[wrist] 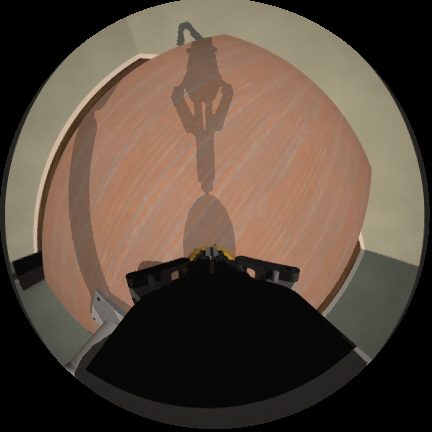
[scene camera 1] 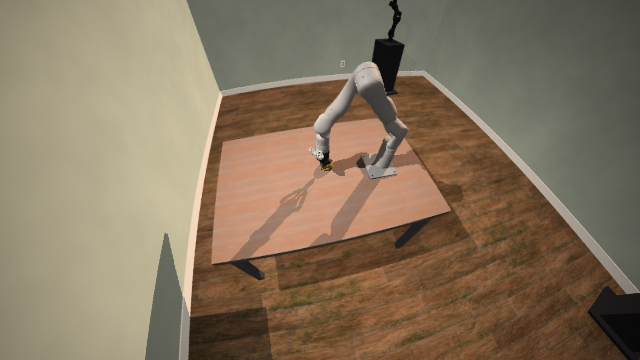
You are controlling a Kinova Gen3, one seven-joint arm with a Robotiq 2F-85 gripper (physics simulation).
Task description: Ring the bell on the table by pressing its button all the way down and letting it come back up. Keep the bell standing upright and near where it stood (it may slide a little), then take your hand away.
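Pixels of known places: gripper, between the fingertips: (wrist: pixel 210 253) (scene camera 1: pixel 322 166); arm's base, origin of its link: (scene camera 1: pixel 381 162).
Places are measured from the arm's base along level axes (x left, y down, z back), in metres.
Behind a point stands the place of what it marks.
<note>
The bell (scene camera 1: pixel 327 167) @[x -0.085, y -0.012, z -0.338 m] (wrist: pixel 192 255) @[x -0.081, y -0.003, z -0.344 m] is a small yellow dome that stands upright on the table, left of the arm's base in the scene view; in the wrist view part of its rim shows past the fingertips. My gripper (scene camera 1: pixel 325 161) @[x -0.098, y -0.022, z -0.365 m] (wrist: pixel 210 253) @[x -0.098, y -0.022, z -0.365 m] is shut with nothing between its fingers. It points down with its fingertips right over the top of the bell, at or very close to the button. The fingers hide the button, so I cannot tell whether it is pressed or whether they touch it.
The wooden table (scene camera 1: pixel 260 200) @[x -0.028, y 0.016, z -0.771 m] (wrist: pixel 280 150) @[x -0.135, y 0.016, z -0.570 m] bears the arm's grey base plate (scene camera 1: pixel 382 173) @[x 0.073, y 0.005, z -0.038 m] (wrist: pixel 106 307) @[x 0.038, y 0.001, z -0.098 m] to the right of the bell in the scene view. Shadows of the arm and gripper fall across the table. A black pedestal (scene camera 1: pixel 388 62) stands on the floor behind the table.
</note>
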